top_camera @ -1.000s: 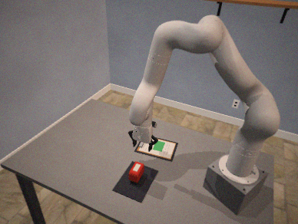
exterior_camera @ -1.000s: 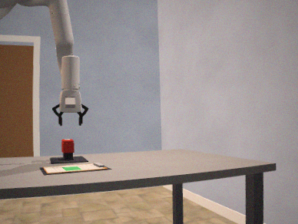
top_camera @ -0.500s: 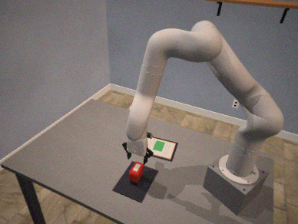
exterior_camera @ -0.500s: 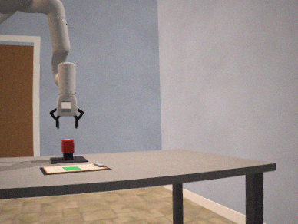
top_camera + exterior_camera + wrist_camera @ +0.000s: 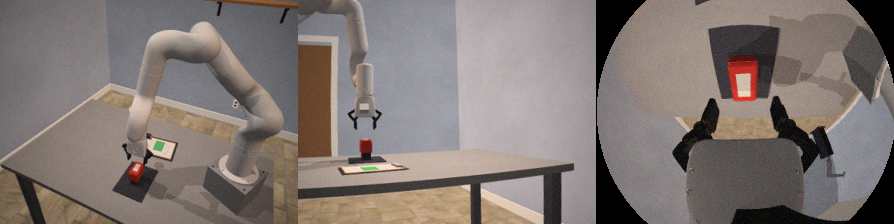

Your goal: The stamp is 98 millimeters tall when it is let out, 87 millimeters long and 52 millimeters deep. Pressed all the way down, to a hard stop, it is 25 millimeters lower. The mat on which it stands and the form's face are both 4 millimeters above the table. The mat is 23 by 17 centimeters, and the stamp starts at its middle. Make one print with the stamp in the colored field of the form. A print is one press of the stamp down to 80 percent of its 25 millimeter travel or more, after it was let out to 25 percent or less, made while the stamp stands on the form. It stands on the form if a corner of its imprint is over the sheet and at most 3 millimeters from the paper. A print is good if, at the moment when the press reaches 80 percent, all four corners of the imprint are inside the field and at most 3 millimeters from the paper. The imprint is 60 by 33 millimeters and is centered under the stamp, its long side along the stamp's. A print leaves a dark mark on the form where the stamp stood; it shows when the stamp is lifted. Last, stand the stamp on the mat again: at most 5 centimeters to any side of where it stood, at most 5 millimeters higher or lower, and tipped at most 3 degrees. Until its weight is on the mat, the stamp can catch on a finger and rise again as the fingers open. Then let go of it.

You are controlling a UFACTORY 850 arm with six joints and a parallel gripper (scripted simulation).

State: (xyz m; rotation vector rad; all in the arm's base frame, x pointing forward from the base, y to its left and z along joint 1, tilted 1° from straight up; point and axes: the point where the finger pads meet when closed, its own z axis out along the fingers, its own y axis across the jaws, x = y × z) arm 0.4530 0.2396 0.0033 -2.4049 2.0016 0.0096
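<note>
My hand is 110 mm above the red stamp. From my hand the other things lie so: form: 300 mm to the right, 160 mm below, 60 mm ahead; then mat: 160 mm below.
</note>
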